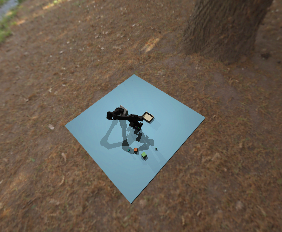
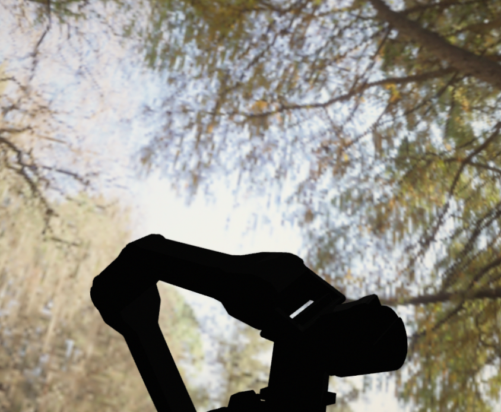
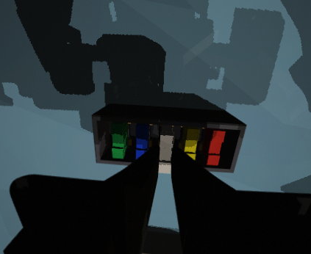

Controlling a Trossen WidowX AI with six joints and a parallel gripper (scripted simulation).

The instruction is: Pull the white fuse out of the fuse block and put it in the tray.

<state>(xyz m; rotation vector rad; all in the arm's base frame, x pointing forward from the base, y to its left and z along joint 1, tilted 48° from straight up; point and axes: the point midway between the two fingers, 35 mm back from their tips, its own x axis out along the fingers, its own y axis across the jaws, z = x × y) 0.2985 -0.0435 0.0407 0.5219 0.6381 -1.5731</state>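
The tan tray is 20 mm ahead of my gripper tip, 200 mm to the left of it and 50 mm below it.
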